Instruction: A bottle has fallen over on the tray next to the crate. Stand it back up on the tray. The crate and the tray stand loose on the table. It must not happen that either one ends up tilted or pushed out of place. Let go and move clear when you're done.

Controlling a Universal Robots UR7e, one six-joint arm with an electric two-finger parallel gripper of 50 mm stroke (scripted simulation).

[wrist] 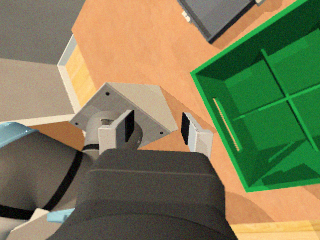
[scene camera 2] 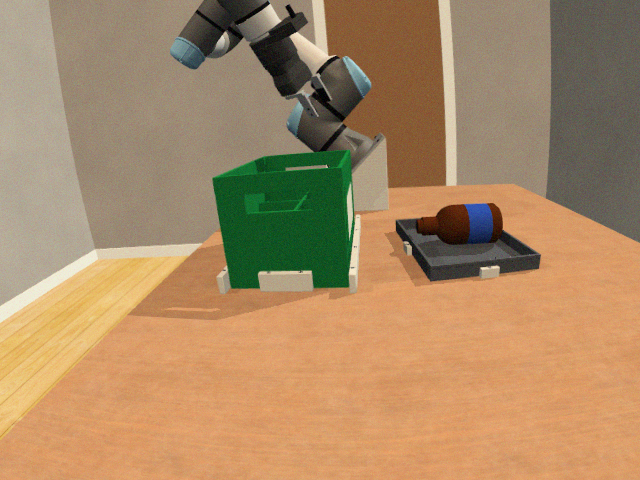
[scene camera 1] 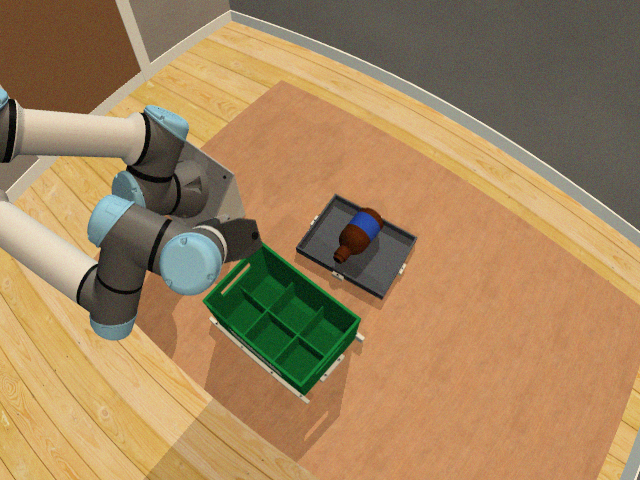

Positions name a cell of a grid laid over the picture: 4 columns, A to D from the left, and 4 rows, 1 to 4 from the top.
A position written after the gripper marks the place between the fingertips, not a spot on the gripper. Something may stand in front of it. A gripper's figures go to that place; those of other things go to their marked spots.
Scene:
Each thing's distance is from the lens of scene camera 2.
gripper (scene camera 2: C1): 0.77 m
green crate (scene camera 2: B2): 0.50 m
tray (scene camera 2: C3): 0.60 m
bottle (scene camera 2: C2): 0.64 m
The marked spots on the green crate and the tray are 0.22 m apart.

